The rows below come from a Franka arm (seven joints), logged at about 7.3 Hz.
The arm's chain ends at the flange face. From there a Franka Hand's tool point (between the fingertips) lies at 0.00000 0.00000 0.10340 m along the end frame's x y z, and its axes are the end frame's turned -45 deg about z.
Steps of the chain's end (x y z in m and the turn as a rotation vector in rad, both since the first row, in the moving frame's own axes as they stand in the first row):
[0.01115, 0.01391, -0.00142, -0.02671, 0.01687, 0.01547]
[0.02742, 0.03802, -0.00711, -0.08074, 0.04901, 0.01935]
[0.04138, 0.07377, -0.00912, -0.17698, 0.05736, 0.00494]
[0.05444, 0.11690, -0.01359, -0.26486, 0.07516, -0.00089]
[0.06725, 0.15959, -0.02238, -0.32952, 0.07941, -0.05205]
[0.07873, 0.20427, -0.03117, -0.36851, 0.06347, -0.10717]
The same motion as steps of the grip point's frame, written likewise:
[-0.00270, 0.02090, -0.00147, -0.03082, -0.00696, 0.01547]
[-0.00990, 0.05572, -0.00757, -0.09175, -0.02244, 0.01935]
[-0.03164, 0.09844, -0.01090, -0.16570, -0.08458, 0.00494]
[-0.05785, 0.14571, -0.01748, -0.24043, -0.13414, -0.00089]
[-0.08245, 0.19019, -0.02826, -0.28916, -0.17685, -0.05205]
[-0.10884, 0.23208, -0.03831, -0.30546, -0.21570, -0.10717]

